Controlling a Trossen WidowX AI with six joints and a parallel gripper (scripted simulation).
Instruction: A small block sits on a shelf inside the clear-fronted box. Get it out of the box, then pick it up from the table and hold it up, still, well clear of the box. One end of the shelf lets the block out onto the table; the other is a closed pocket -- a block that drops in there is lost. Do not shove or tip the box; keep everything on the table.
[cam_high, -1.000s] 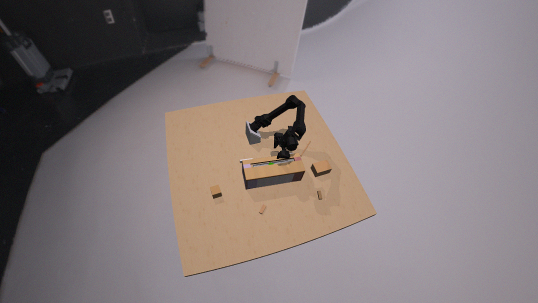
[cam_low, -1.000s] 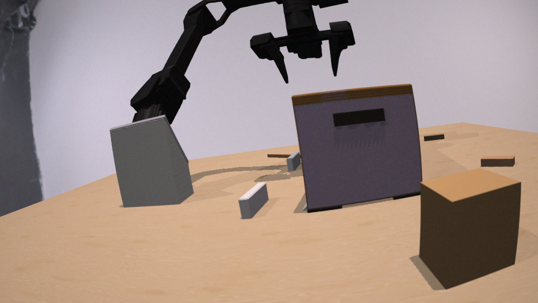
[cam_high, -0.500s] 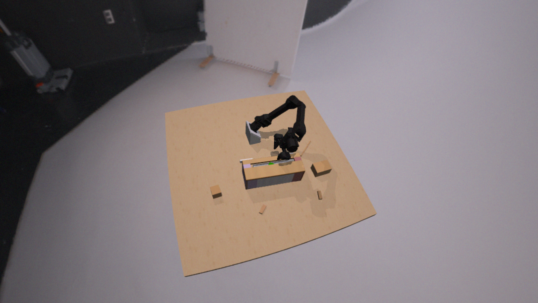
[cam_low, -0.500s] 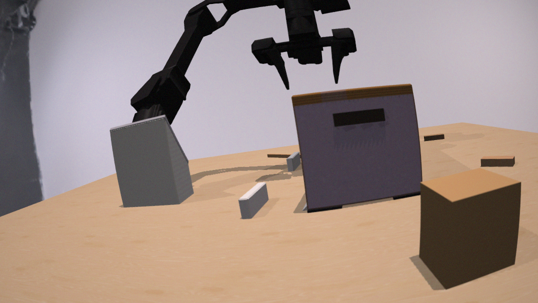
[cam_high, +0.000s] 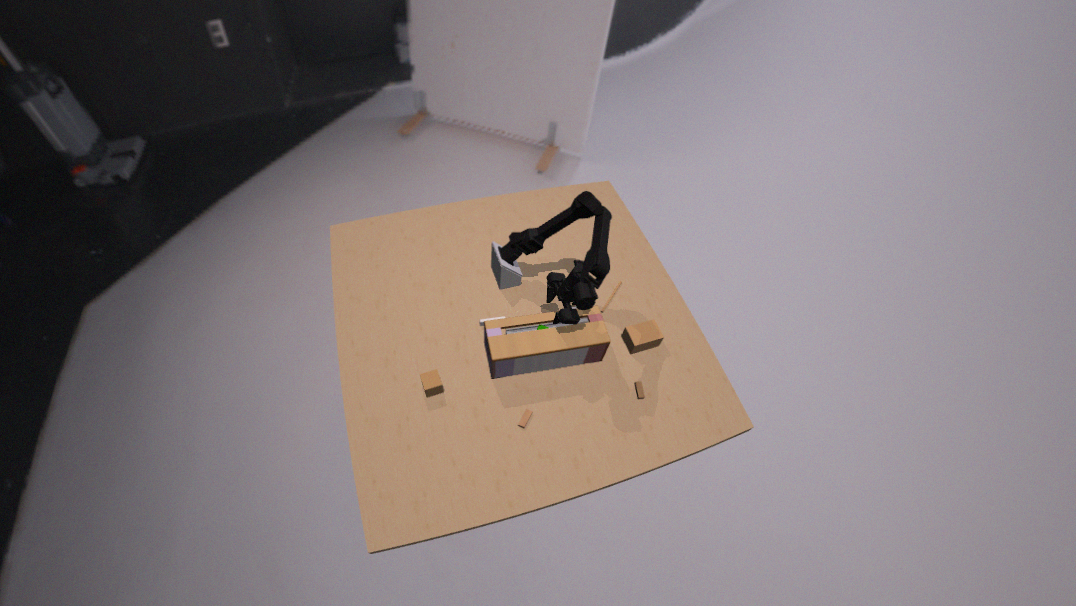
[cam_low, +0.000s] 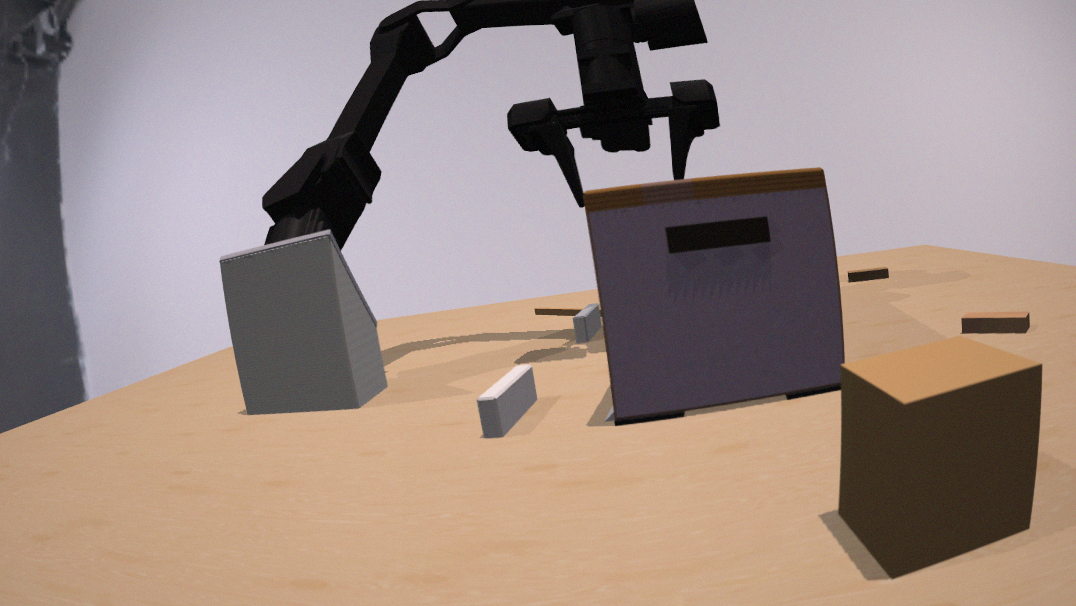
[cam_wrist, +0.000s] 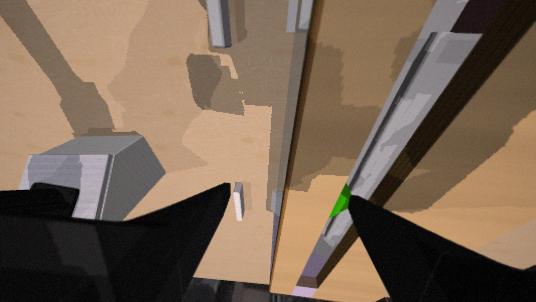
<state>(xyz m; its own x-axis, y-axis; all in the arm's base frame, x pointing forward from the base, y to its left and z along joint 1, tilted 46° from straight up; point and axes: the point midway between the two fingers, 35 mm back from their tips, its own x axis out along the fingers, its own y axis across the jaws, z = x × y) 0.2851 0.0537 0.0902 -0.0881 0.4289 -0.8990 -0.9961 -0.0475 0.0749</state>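
The box is 60 mm below my gripper tip, 30 mm to the right of it and 30 mm ahead of it. From my gripper tip the other things lie so: brown cube (420 mm to the right, 130 mm ahead, 100 mm below); then green block (40 mm to the right, 40 mm below, 40 mm ahead).
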